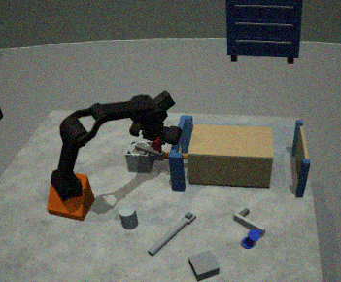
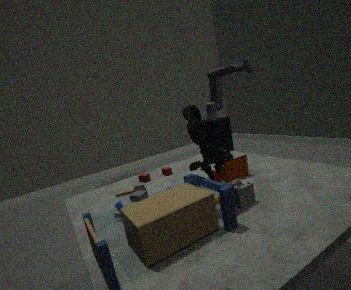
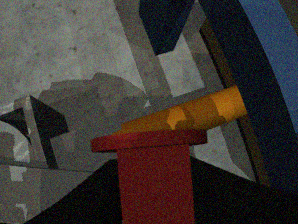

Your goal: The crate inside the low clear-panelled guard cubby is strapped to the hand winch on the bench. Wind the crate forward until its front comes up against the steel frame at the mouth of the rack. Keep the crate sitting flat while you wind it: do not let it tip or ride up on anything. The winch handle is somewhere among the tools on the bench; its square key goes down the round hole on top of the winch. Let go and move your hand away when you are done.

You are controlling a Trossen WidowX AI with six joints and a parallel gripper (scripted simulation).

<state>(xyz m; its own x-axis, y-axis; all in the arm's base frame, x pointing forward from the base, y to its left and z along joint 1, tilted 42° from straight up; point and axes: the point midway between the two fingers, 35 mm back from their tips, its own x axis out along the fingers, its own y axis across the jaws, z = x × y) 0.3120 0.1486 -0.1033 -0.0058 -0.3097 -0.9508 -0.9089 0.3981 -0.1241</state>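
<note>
Right now the winch handle with red knob is 40 mm behind my gripper tip and 30 mm below it. Round my gripper tip: red handle: 20 mm to the right, 10 mm behind; blue knob: 370 mm to the right, 310 mm ahead, 100 mm below; grey winch: 110 mm behind, 100 mm below, 20 mm to the left.
</note>
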